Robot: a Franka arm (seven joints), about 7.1 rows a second.
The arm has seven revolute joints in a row. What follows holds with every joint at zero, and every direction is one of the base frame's.
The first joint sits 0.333 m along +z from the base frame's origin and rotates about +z.
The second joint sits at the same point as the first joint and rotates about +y.
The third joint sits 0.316 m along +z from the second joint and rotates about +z.
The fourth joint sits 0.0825 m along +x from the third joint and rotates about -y.
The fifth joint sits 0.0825 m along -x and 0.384 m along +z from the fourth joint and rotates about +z.
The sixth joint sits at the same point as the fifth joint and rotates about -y.
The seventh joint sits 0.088 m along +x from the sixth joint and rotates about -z.
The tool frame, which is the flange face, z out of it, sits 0.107 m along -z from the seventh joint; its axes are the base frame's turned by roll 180, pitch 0 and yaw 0 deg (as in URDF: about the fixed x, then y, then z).
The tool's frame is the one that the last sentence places.
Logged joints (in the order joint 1, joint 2, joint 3, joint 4, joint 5, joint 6, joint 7), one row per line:
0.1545, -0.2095, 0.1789, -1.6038, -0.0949, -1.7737, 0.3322
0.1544, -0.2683, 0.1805, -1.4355, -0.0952, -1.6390, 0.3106
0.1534, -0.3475, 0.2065, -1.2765, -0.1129, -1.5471, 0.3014
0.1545, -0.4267, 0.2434, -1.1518, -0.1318, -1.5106, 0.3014
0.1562, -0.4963, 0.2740, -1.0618, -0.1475, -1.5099, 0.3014
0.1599, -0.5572, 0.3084, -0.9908, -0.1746, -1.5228, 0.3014
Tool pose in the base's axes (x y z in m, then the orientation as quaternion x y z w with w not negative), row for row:
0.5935, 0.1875, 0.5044, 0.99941, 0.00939, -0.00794, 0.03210
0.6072, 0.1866, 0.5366, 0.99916, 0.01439, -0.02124, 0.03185
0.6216, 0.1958, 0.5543, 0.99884, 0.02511, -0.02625, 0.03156
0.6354, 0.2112, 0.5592, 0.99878, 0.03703, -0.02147, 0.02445
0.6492, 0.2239, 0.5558, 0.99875, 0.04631, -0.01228, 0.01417
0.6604, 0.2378, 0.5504, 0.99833, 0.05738, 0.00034, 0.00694
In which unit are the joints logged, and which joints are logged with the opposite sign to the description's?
The joints are logged in radians. Opposite sign: joint 2, joint 6.
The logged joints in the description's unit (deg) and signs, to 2 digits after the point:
8.85, 12.00, 10.25, -91.89, -5.44, 101.63, 19.03
8.85, 15.37, 10.34, -82.25, -5.45, 93.91, 17.80
8.79, 19.91, 11.83, -73.14, -6.47, 88.64, 17.27
8.85, 24.45, 13.95, -65.99, -7.55, 86.55, 17.27
8.95, 28.44, 15.70, -60.84, -8.45, 86.51, 17.27
9.16, 31.93, 17.67, -56.77, -10.00, 87.25, 17.27

